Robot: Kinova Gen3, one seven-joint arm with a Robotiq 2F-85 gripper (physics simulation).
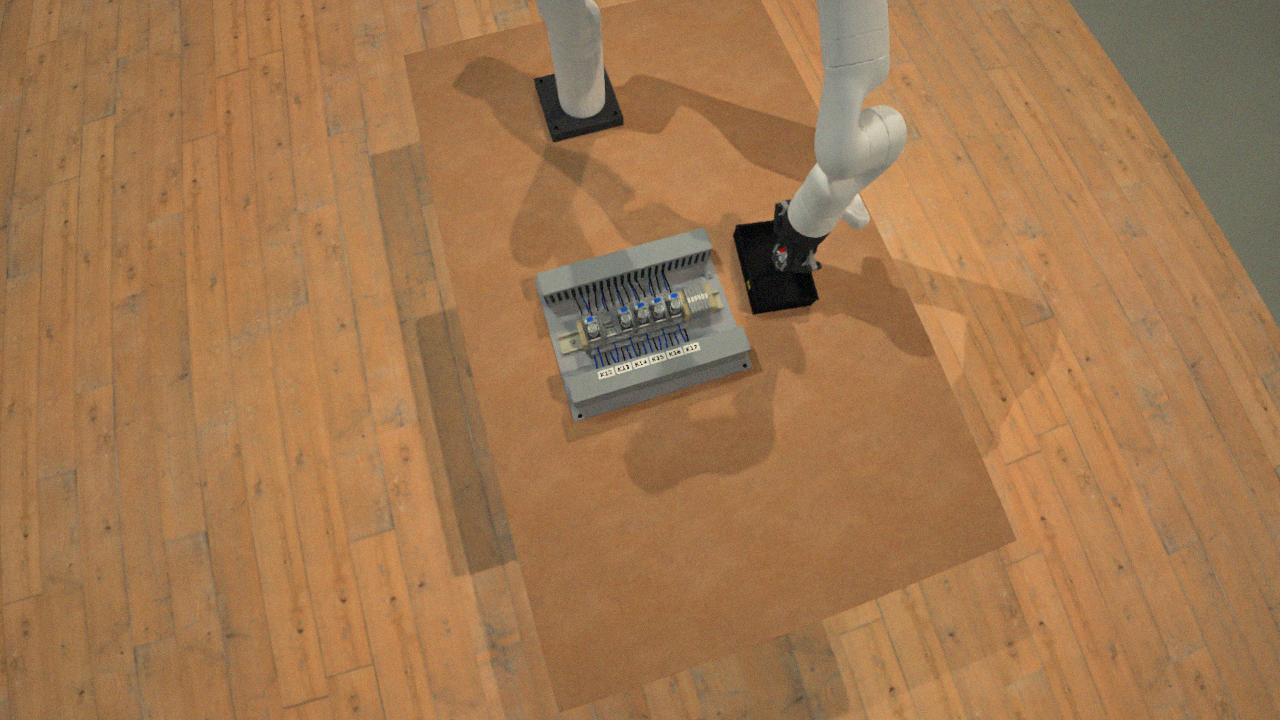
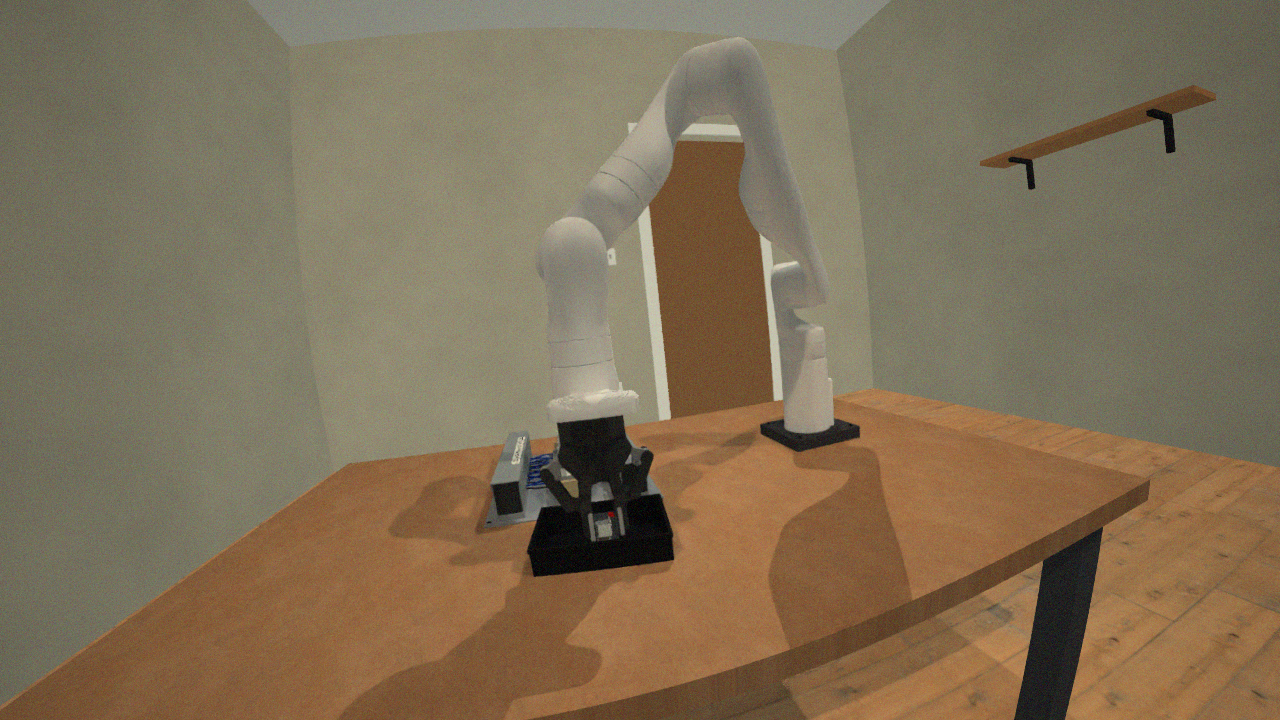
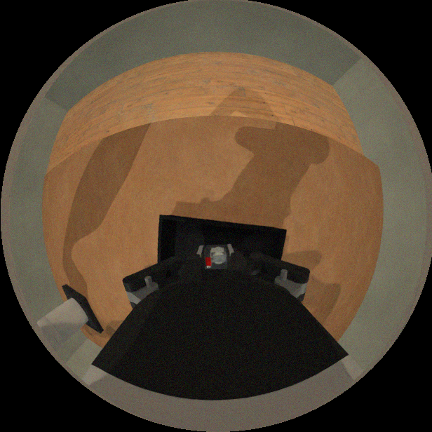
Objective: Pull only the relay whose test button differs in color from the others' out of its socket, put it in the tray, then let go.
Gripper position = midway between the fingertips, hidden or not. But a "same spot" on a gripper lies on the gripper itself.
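Labels:
My gripper is visible in image 1, image 2 and image 3 (215,251). On my gripper (image 2: 582,504) and (image 1: 802,258) are the same spot.

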